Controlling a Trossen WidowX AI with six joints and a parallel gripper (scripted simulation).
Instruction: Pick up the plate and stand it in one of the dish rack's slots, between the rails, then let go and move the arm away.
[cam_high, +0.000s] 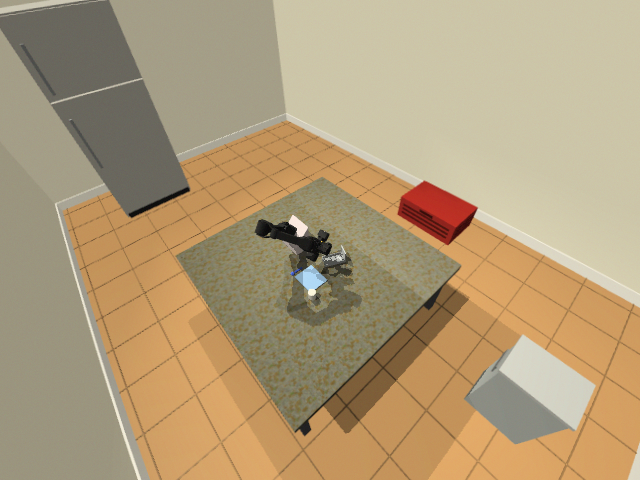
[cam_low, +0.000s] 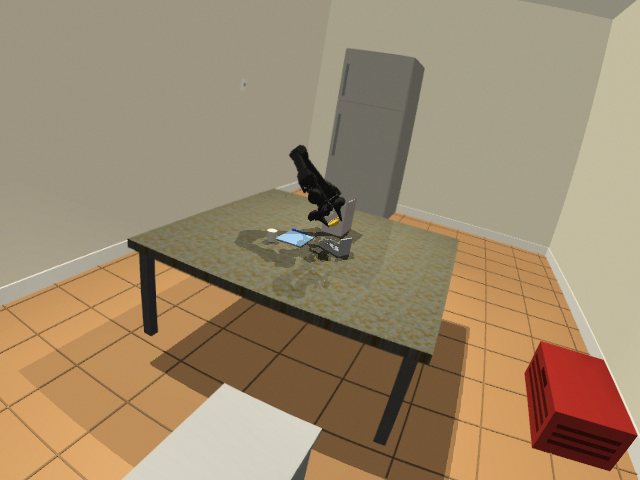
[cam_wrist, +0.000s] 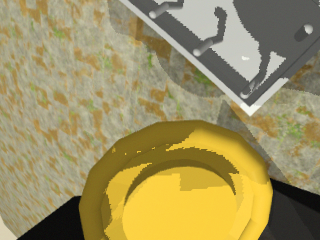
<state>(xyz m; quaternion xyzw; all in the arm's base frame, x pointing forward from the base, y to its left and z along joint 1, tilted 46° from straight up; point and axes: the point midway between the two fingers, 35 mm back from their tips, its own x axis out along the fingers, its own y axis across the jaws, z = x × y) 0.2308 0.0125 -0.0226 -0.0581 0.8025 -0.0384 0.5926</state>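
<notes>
Now: the dish rack 80 mm below my gripper tip, 70 mm ahead of it and 30 mm to the left of it. From my gripper tip the other things lie so: blue utensil 200 mm to the right, 100 mm below, 30 mm behind; then plate 10 mm above; then light blue pad 160 mm to the right, 100 mm below, 70 mm ahead.
</notes>
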